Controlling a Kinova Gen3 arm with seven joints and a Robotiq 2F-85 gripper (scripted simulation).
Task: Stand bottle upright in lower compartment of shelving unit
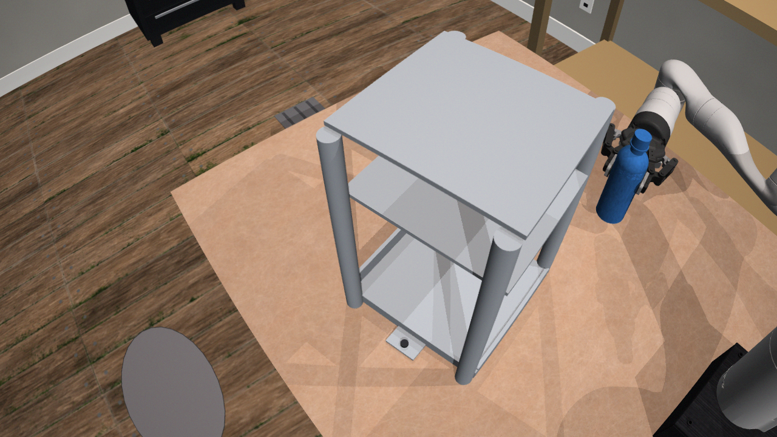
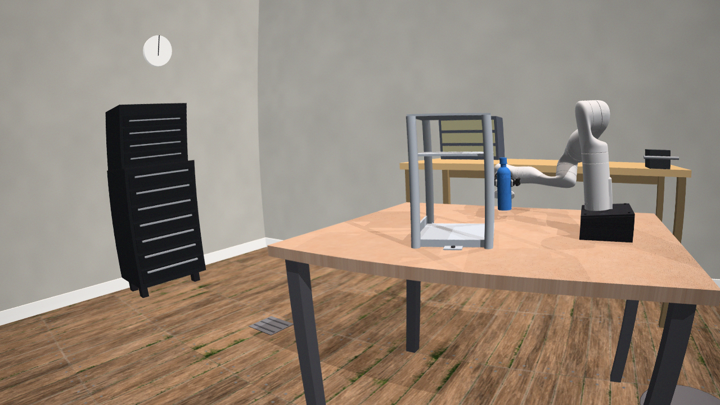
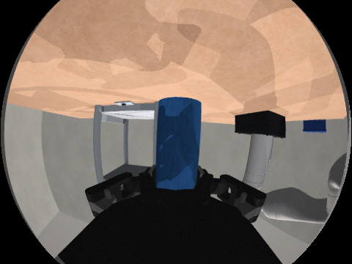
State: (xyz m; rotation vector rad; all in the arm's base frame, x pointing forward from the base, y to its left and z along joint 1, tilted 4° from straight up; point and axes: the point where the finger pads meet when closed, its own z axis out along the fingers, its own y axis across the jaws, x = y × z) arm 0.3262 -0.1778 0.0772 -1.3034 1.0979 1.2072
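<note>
Now: hand 13 cm short of the grey shelving unit, 27 cm to the right of it and 4 cm below it. From my hand the other things lie so: blue bottle: 2 cm above.
</note>
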